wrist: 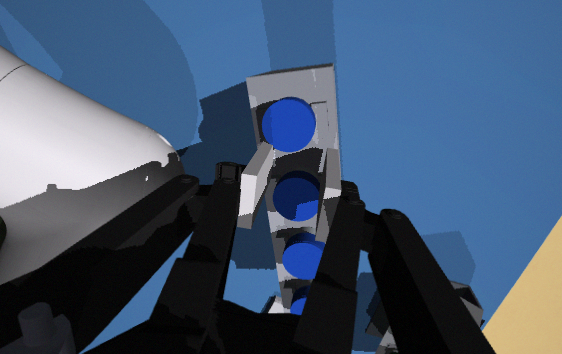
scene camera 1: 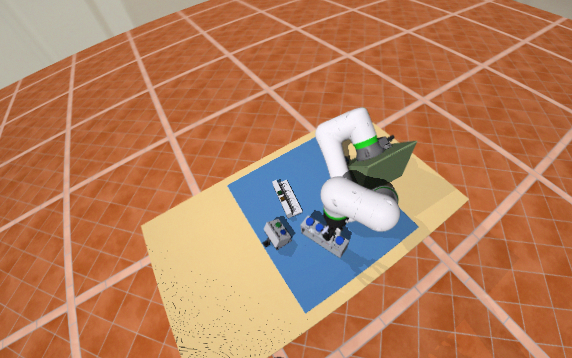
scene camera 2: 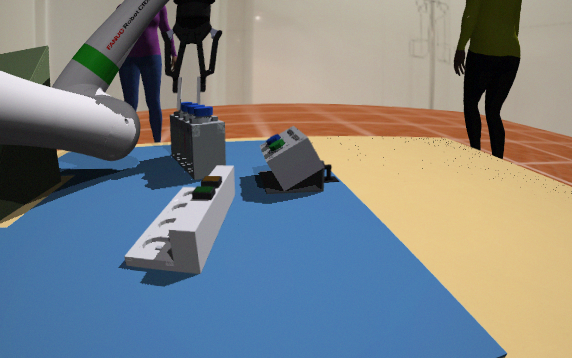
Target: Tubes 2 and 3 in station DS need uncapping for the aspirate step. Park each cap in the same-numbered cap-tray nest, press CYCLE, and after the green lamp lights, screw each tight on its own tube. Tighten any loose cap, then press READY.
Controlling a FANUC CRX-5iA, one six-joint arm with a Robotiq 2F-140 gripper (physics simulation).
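Places are measured from the arm's base along level axes (x ahead, y left, z up), in centimetres.
Pixels of known places: gripper, fingertip midpoint: [wrist: 298, 164] [scene camera 1: 333, 237]; arm's base at its link origin: [scene camera 1: 370, 155].
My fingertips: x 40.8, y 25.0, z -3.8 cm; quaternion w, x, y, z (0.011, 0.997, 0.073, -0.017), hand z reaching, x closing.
For each thing: its top centre in the pictures, then the offset to it from my fingertips. "pt": a spot on its surface instead. Level surfaces: height alone.
- grey tube block at its top centre: [wrist: 303, 219] [scene camera 2: 193, 113] [scene camera 1: 324, 231] dz -0.6, dx +1.7, dy -4.5 cm
- blue cap at its top centre: [wrist: 296, 200] dz +1.3, dx +0.7, dy -2.1 cm
- end cap at its top centre: [wrist: 287, 126] [scene camera 1: 339, 239] dz +1.3, dx -1.3, dy +2.7 cm
- white cap tray at its top centre: [scene camera 2: 185, 183] [scene camera 1: 286, 193] dz -5.5, dx +5.2, dy -34.3 cm
- tilted button box at its top centre: [scene camera 2: 289, 131] [scene camera 1: 275, 229] dz -2.5, dx +19.4, dy -17.8 cm
- orange block at a spot on its surface: [scene camera 2: 211, 181] pt dz -5.6, dx +8.3, dy -33.8 cm
- blue mat at its surface level: dz -10.8 cm
- tan table at its surface level: dz -11.1 cm
The grey tube block [scene camera 1: 315, 240] [scene camera 2: 210, 150] [wrist: 300, 80] stands on the blue mat with a row of blue caps on top. My gripper [scene camera 1: 333, 232] [scene camera 2: 190, 97] [wrist: 298, 164] is over the block, pads narrowed around the blue cap [wrist: 292, 195] second from the block's end farther from the cap tray. It looks shut on that cap; the pads' contact is partly hidden. The end cap [scene camera 1: 340, 240] [wrist: 289, 124] is beside it. The white cap tray [scene camera 1: 294, 211] [scene camera 2: 212, 225] has round nests without visible caps. The tilted button box [scene camera 1: 279, 239] [scene camera 2: 297, 165] shows green and blue buttons. Tube numbers are unreadable.
A dark green and an orange block [scene camera 2: 211, 181] sit on the tray's far part. A dark green panel [scene camera 1: 400, 162] [scene camera 2: 30, 65] stands near the arm's base. The blue mat [scene camera 1: 315, 290] [scene camera 2: 320, 285] lies on a tan table [scene camera 1: 210, 240]. Two people stand behind it.
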